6 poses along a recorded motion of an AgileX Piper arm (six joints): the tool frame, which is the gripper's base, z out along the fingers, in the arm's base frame.
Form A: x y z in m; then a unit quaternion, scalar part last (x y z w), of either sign.
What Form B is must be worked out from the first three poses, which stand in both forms.
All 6 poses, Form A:
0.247, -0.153, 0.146, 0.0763, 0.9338, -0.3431, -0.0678
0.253, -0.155, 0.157, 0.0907, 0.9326, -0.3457, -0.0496
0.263, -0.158, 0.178, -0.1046, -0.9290, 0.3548, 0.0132
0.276, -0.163, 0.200, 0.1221, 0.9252, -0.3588, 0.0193
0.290, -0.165, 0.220, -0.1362, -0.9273, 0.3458, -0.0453
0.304, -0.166, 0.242, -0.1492, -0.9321, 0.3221, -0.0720
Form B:
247, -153, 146; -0.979, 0.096, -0.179; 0.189, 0.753, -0.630; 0.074, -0.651, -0.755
253, -155, 157; -0.979, 0.135, -0.155; 0.203, 0.745, -0.636; 0.030, -0.654, -0.756
263, -158, 178; -0.978, 0.185, -0.099; 0.204, 0.726, -0.656; -0.050, -0.662, -0.748
276, -163, 200; -0.969, 0.240, -0.052; 0.212, 0.713, -0.669; -0.123, -0.659, -0.742
290, -165, 220; -0.959, 0.284, -0.010; 0.221, 0.724, -0.654; -0.178, -0.629, -0.757
304, -166, 242; -0.945, 0.325, 0.038; 0.232, 0.748, -0.622; -0.230, -0.579, -0.782

